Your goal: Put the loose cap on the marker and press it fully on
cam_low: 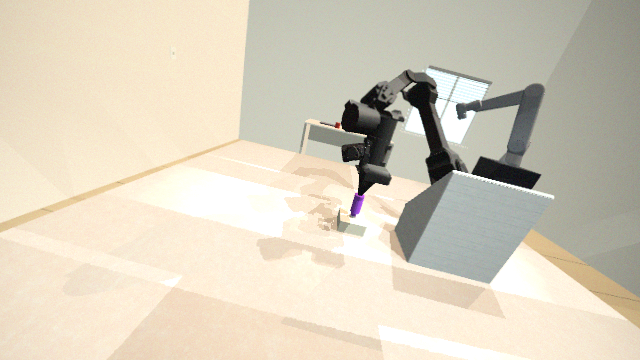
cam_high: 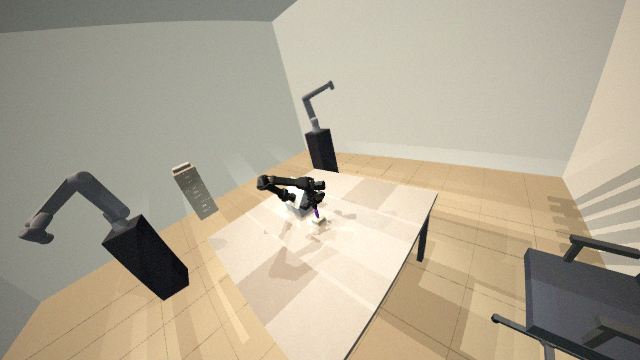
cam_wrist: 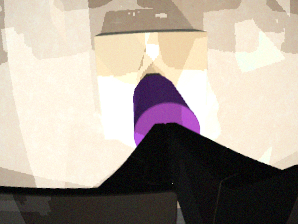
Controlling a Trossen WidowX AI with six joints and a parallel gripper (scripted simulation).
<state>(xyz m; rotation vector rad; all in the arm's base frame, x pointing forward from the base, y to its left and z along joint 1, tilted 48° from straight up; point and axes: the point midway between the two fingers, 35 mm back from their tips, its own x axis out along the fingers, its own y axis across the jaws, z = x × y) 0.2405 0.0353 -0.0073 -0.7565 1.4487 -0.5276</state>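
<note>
Right now my gripper tip is 3 cm above the purple cap. Round my gripper tip: white holder block (9 cm below).
</note>
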